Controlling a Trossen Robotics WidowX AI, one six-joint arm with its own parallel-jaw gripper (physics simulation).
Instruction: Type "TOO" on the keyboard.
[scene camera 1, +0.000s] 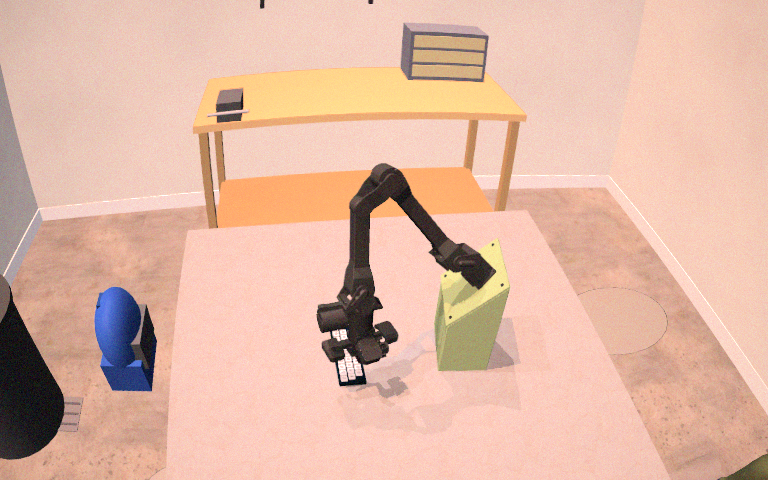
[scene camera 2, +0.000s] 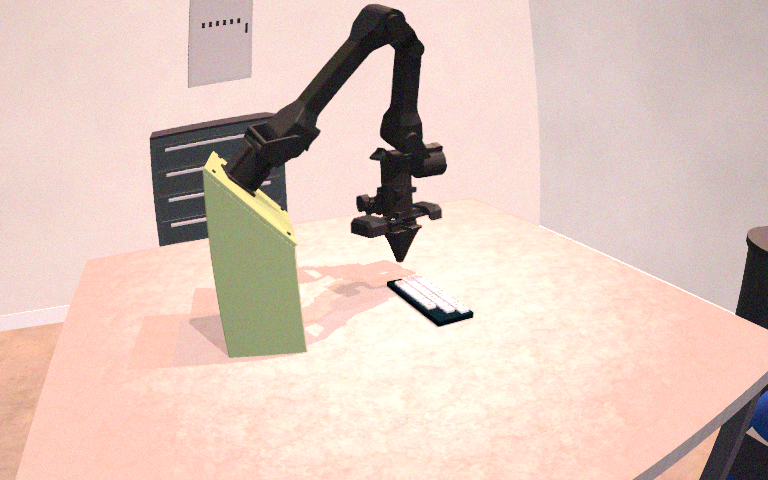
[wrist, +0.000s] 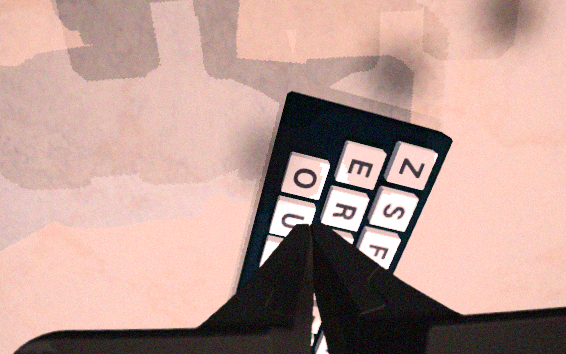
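Seen in the pictures: gripper, fingertip midpoint: (scene camera 1: 359, 361) (scene camera 2: 399, 262) (wrist: 309, 236); arm's base at its link origin: (scene camera 1: 482, 275) (scene camera 2: 236, 180).
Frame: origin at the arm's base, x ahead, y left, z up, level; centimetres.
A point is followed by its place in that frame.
A dark keyboard (scene camera 1: 352, 383) @[x 34.8, y -2.2, z -26.1 cm] (scene camera 2: 440, 316) @[x 25.8, y -20.4, z -26.0 cm] (wrist: 320, 112) @[x 32.5, y -1.8, z -26.0 cm] with white letter keys lies flat on the table. My gripper (scene camera 2: 400, 260) @[x 31.6, y -4.6, z -21.2 cm] (wrist: 309, 236) @[x 31.6, y -4.6, z -21.2 cm] is shut with nothing between its fingers and points down, well above the keyboard. In the wrist view the O key (wrist: 304, 177) @[x 31.7, y -4.4, z -25.4 cm] shows whole, with the U key (wrist: 290, 216) @[x 31.0, y -6.2, z -25.4 cm] below it, just up and left of the fingertips. The E key (wrist: 360, 167) @[x 34.0, y -4.1, z -25.4 cm], R key (wrist: 344, 211) @[x 33.3, y -6.1, z -25.4 cm], Z key (wrist: 412, 167) @[x 36.2, y -4.3, z -25.4 cm], S key (wrist: 393, 211) @[x 35.4, y -6.3, z -25.4 cm] and F key (wrist: 377, 250) @[x 34.8, y -8.2, z -25.4 cm] also show. The fingers hide other keys; the T key cannot be made out.
The arm stands on a green slanted pedestal (scene camera 1: 470, 339) @[x 6.0, y 7.1, z -14.0 cm] (scene camera 2: 257, 294) @[x -3.3, y -9.6, z -16.1 cm] on the table (scene camera 1: 237, 339) @[x 57.5, y -30.6, z -27.0 cm] (scene camera 2: 396, 407) @[x 1.3, y -34.9, z -27.1 cm], to one side of the keyboard. Behind the table in scene camera 1 is a wooden bench (scene camera 1: 339, 96) with a drawer box (scene camera 1: 447, 56). A blue object (scene camera 1: 117, 328) stands off the table's left side.
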